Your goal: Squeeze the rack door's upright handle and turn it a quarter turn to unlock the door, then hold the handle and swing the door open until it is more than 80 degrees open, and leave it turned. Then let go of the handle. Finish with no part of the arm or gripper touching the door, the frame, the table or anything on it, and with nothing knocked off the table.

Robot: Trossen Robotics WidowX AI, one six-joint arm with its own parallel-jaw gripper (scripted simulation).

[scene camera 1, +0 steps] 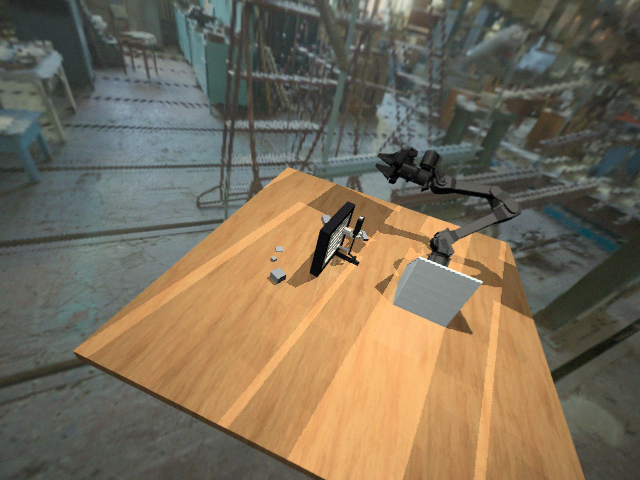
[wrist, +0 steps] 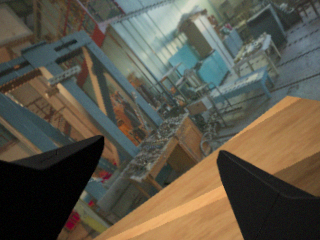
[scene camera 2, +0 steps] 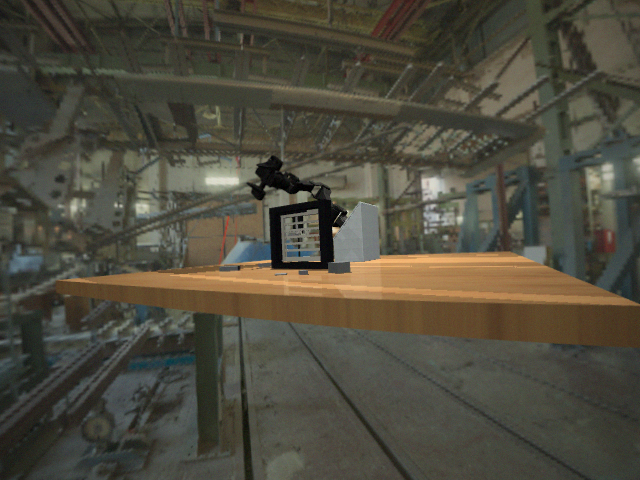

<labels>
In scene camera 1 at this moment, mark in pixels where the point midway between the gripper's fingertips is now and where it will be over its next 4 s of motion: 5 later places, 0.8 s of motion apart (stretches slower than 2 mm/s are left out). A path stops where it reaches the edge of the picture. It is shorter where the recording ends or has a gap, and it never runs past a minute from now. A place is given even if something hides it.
The gripper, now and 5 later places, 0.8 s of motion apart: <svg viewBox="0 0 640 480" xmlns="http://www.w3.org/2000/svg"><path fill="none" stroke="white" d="M376 159L356 180L354 206L362 213L360 219L358 227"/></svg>
</labels>
